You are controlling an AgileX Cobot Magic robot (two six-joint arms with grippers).
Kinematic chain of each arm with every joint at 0, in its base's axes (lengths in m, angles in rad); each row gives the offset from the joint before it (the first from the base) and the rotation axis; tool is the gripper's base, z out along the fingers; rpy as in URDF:
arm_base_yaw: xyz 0 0 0.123 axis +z
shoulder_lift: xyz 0 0 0 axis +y
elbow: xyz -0.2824 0 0.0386 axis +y
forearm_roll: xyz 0.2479 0 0.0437 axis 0.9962 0 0.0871
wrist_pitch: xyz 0 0 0 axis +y
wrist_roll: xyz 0.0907 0 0.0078 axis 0.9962 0 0.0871
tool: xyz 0 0 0 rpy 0 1.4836 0
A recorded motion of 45 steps. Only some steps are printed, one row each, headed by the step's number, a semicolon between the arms.
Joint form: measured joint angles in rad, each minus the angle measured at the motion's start. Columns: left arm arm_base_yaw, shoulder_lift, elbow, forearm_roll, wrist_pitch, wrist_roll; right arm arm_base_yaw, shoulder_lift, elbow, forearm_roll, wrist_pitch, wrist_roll.
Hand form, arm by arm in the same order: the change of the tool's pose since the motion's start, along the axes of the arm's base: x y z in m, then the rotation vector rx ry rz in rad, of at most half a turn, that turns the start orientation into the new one. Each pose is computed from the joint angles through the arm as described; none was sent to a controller.
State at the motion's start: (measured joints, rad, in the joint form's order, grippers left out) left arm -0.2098 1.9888 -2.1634 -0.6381 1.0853 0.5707; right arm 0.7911 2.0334 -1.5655 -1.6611 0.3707 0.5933
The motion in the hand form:
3: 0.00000 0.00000 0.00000 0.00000 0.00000 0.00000; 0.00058 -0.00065 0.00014 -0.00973 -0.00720 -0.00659
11: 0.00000 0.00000 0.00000 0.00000 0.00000 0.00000; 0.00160 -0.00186 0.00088 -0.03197 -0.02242 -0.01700
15: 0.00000 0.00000 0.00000 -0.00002 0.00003 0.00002; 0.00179 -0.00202 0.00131 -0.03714 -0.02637 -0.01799
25: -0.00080 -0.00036 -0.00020 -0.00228 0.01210 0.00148; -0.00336 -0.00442 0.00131 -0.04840 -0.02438 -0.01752
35: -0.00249 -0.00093 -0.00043 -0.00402 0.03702 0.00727; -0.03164 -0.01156 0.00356 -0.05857 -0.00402 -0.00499
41: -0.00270 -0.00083 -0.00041 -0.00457 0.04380 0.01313; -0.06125 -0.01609 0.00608 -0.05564 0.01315 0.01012
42: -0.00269 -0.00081 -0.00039 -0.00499 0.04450 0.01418; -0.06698 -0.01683 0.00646 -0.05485 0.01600 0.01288
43: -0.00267 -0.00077 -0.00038 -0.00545 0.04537 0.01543; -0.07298 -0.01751 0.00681 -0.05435 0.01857 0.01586
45: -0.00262 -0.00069 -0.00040 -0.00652 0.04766 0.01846; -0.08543 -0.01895 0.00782 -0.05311 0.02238 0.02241
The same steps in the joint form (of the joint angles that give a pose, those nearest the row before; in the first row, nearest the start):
3: 0.0000 0.0000 0.0000 0.0000 0.0000 0.0000; 0.0000 0.0009 -0.0010 -0.0012 0.0103 -0.0080
11: 0.0000 0.0000 0.0000 0.0000 0.0000 0.0000; 0.0000 0.0019 -0.0037 -0.0011 0.0291 -0.0305
15: 0.0000 0.0000 0.0000 0.0000 0.0000 0.0000; 0.0000 0.0019 -0.0049 -0.0012 0.0322 -0.0366
25: -0.0009 -0.0006 0.0000 0.0012 0.0075 -0.0112; 0.0054 -0.0164 0.0234 -0.0047 0.0393 -0.0371
35: -0.0032 -0.0019 -0.0012 0.0086 0.0232 -0.0375; 0.0431 -0.1045 0.1476 -0.0147 0.0612 -0.0068
41: -0.0037 -0.0022 -0.0020 0.0133 0.0255 -0.0485; 0.0926 -0.1856 0.2553 -0.0167 0.0881 0.0272
42: -0.0037 -0.0022 -0.0021 0.0137 0.0254 -0.0500; 0.1032 -0.2003 0.2746 -0.0161 0.0943 0.0331
43: -0.0037 -0.0022 -0.0022 0.0142 0.0253 -0.0518; 0.1149 -0.2151 0.2940 -0.0152 0.1014 0.0389
45: -0.0037 -0.0022 -0.0023 0.0156 0.0251 -0.0562; 0.1399 -0.2459 0.3328 -0.0130 0.1168 0.0497

